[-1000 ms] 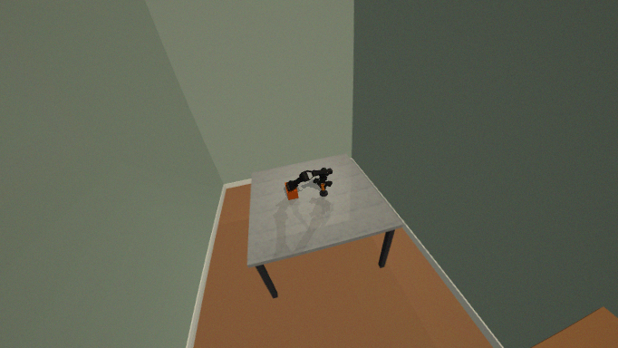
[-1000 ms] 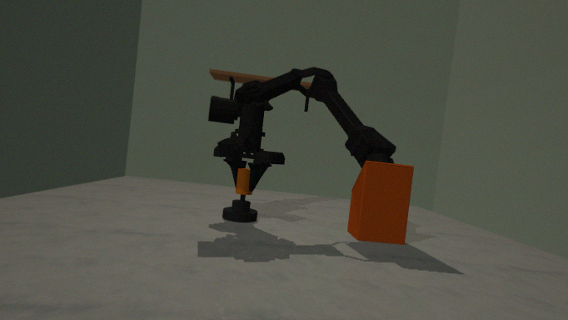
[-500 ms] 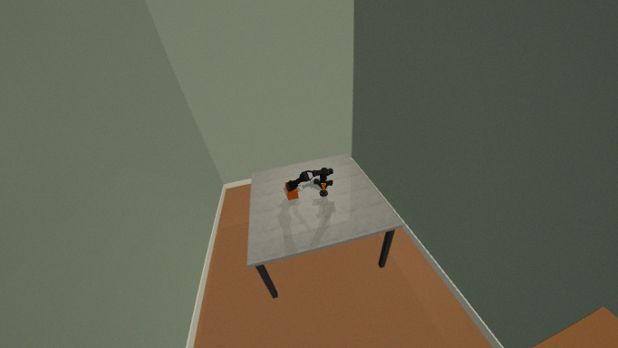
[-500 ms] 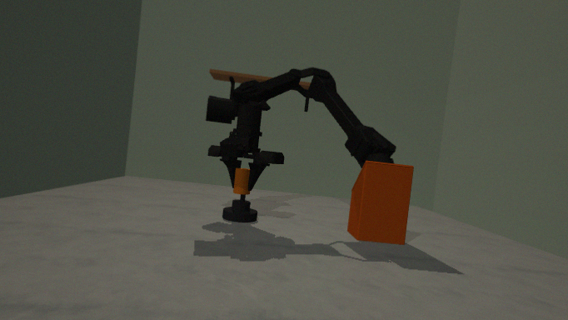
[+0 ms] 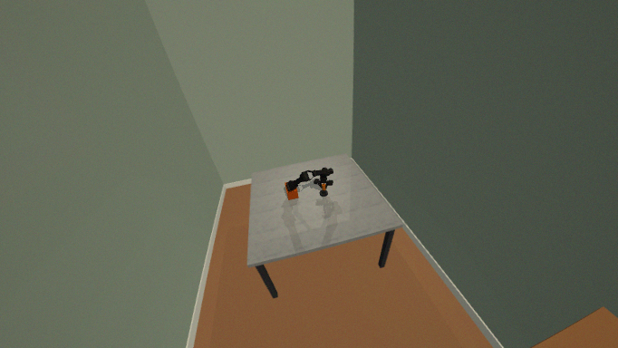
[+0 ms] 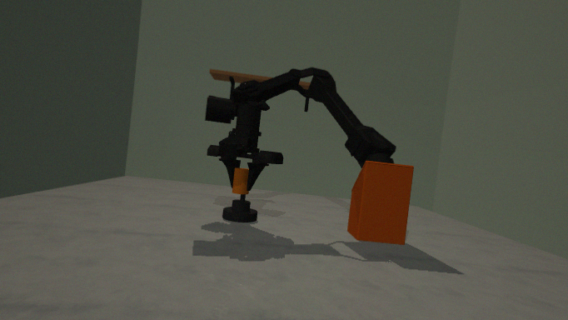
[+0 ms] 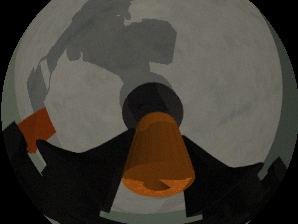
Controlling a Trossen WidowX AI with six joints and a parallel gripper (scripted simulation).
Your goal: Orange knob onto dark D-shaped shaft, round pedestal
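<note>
Right now the pedestal is 4 cm below my gripper tip and 1 cm behind it. Round my gripper tip: orange knob (2 cm above).
</note>
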